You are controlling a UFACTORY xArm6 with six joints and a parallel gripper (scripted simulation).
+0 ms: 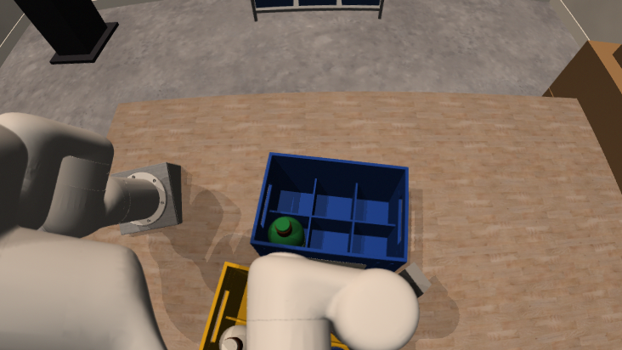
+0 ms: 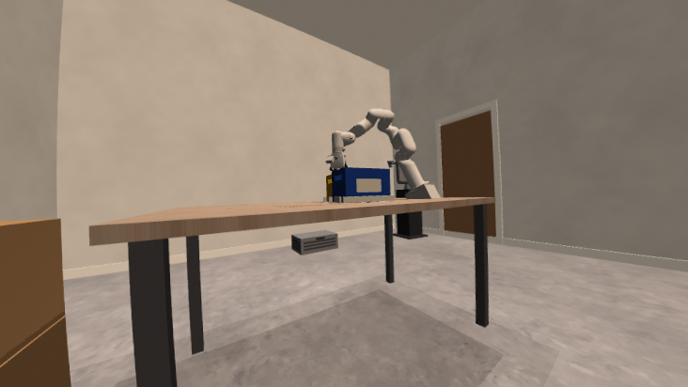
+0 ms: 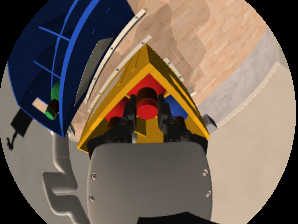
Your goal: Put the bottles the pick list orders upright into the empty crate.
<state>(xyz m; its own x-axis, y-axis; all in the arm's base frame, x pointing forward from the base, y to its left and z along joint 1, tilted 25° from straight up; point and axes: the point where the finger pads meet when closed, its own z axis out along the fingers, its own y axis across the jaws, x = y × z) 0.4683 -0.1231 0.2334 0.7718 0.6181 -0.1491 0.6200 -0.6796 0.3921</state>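
The red bottle lies 70 mm below my hand. From my hand the other things lie so: yellow crate 90 mm behind, 80 mm below, 30 mm to the right; then white bottle 190 mm behind, 70 mm to the right, 70 mm below; then blue bottle 90 mm to the right, 70 mm below, 10 mm behind.
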